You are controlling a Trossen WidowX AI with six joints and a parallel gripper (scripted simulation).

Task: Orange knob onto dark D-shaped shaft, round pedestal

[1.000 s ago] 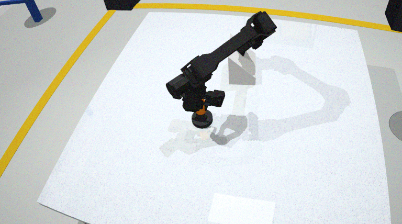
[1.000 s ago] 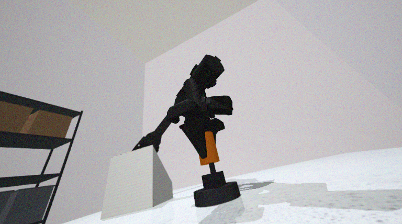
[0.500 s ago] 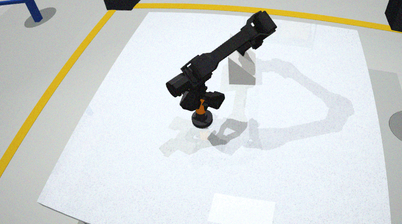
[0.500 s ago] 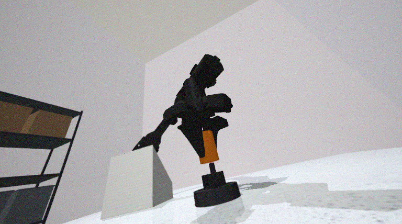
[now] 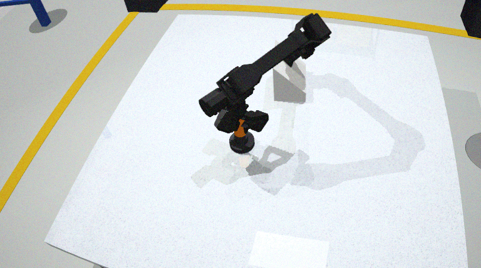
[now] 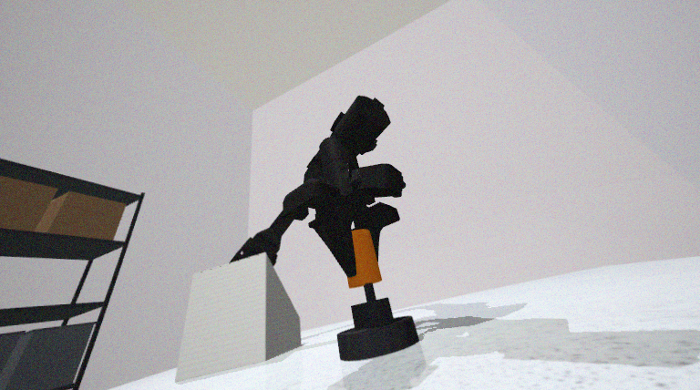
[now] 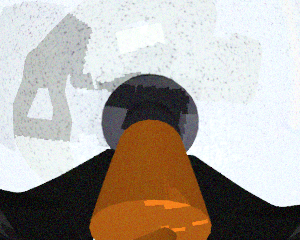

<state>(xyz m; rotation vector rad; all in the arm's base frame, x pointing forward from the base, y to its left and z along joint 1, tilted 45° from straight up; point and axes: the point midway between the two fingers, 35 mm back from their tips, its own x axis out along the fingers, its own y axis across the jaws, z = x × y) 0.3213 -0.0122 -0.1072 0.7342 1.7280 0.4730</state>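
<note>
My gripper tip is now 2 cm below the orange knob. Also, from my gripper tip: round pedestal 4 cm below.
</note>
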